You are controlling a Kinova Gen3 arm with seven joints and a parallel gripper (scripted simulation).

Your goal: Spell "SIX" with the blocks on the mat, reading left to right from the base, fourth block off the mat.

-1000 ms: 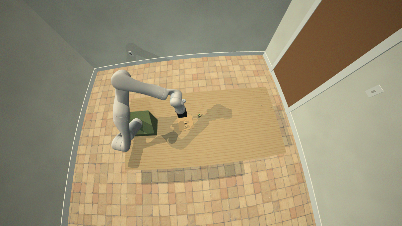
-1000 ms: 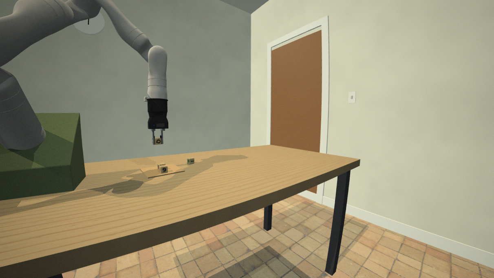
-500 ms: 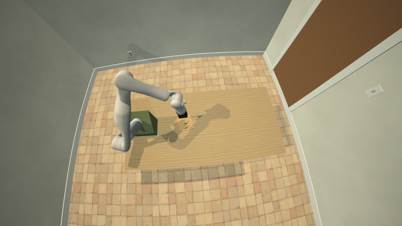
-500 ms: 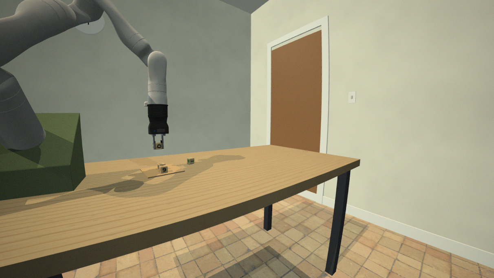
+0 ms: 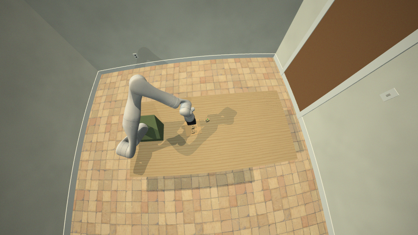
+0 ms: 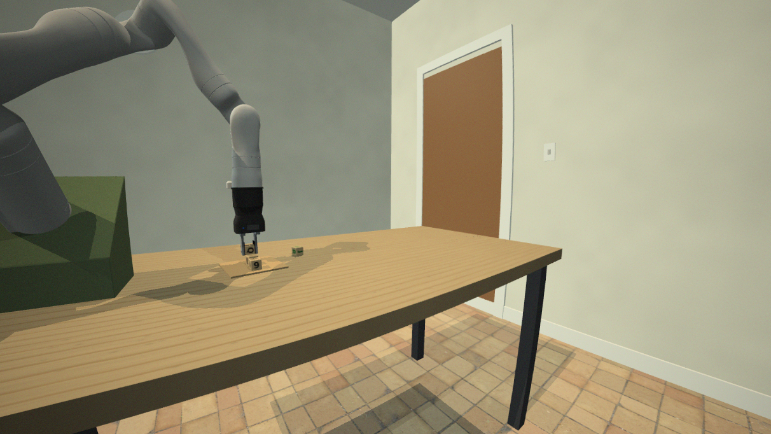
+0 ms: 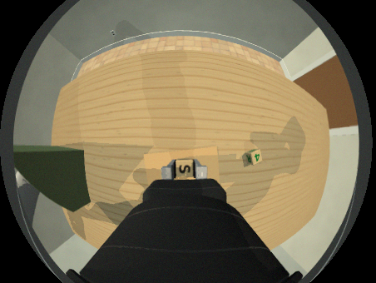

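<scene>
My hand is 1 cm past the tan mat, 4 cm to the left of it and 4 cm above it. The rest, counted from my hand: tan block 1 cm below.
</scene>
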